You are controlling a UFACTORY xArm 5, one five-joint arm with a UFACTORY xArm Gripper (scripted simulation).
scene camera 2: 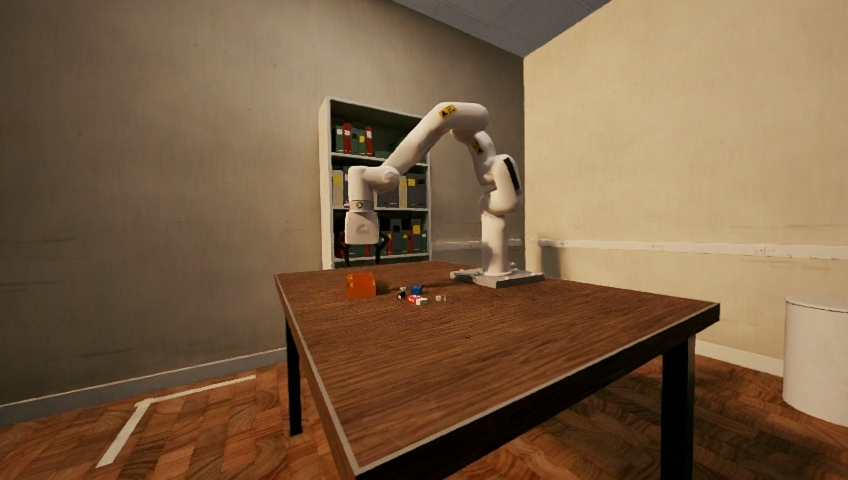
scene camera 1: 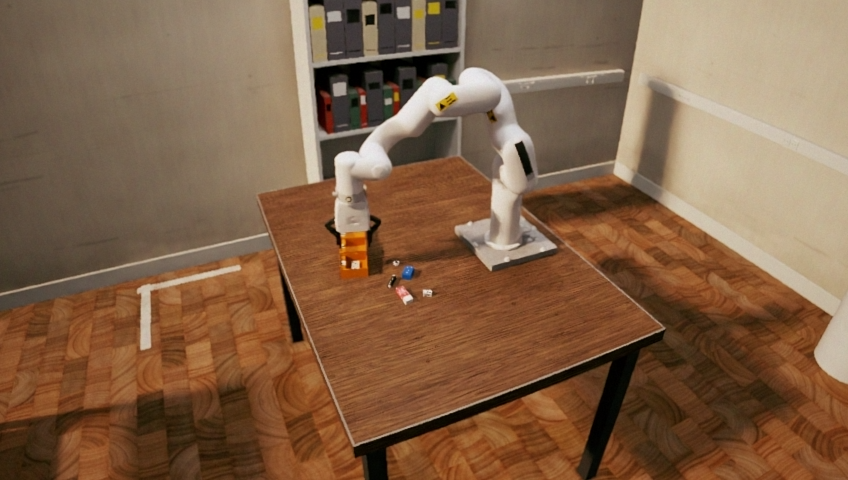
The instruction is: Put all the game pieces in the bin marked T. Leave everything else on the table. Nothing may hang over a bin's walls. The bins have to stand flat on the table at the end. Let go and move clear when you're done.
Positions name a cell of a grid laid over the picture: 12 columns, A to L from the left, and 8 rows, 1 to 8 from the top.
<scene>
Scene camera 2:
my gripper: F5
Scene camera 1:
my gripper: F5
orange bin: F5
</scene>
